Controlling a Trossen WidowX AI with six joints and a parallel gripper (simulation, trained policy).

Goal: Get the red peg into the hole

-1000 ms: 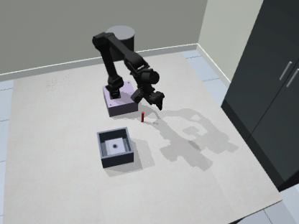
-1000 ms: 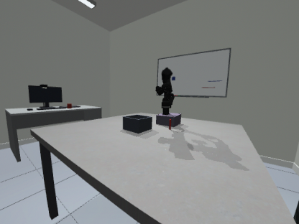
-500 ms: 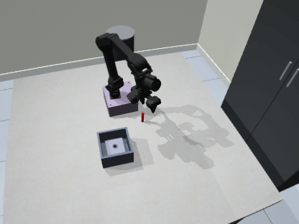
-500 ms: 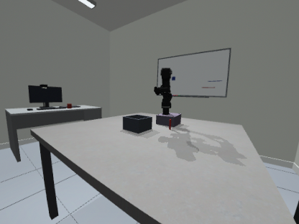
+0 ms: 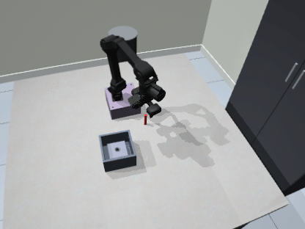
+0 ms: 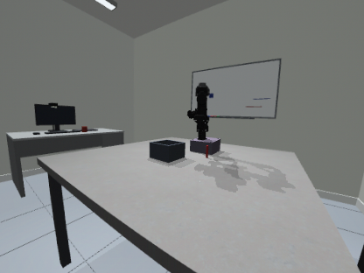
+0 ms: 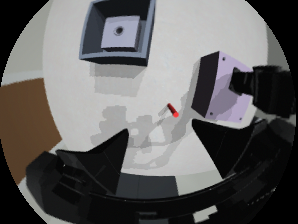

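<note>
Right now my gripper tip is 130 mm above the red peg, 60 mm past it and 10 mm to the right of it. Round my gripper tip: dark box 170 mm to the right, 140 mm below, 120 mm ahead.
</note>
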